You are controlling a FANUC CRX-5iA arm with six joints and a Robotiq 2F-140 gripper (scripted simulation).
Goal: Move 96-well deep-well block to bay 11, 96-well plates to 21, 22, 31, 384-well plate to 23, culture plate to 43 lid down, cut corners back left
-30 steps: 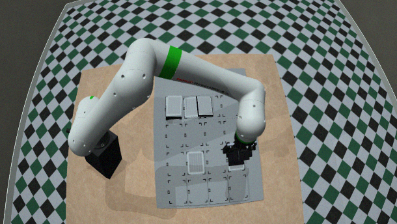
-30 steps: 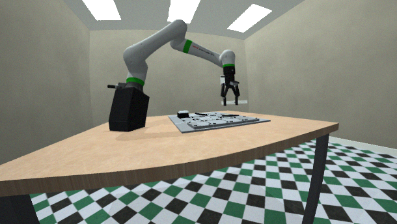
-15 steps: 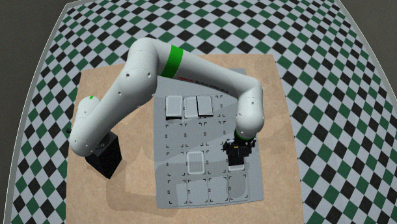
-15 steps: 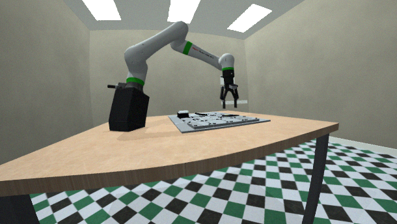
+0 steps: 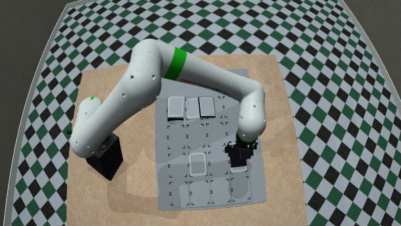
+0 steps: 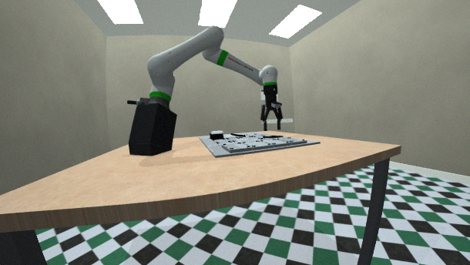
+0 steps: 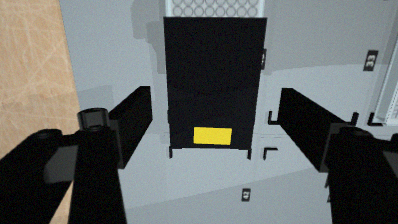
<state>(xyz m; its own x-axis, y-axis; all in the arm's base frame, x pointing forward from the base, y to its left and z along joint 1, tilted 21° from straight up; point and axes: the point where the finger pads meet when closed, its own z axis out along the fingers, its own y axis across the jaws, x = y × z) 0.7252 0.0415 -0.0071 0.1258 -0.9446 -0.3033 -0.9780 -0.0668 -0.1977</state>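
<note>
The black plate lid lies 60 mm below my hand. The rest, counted from my hand: bay label 32: 170 mm behind, 120 mm to the left, 80 mm below; then fine-welled plate: 210 mm behind, 70 mm below, 50 mm to the right; then bay label reading 33: 150 mm behind, 80 mm below, 50 mm to the right.
</note>
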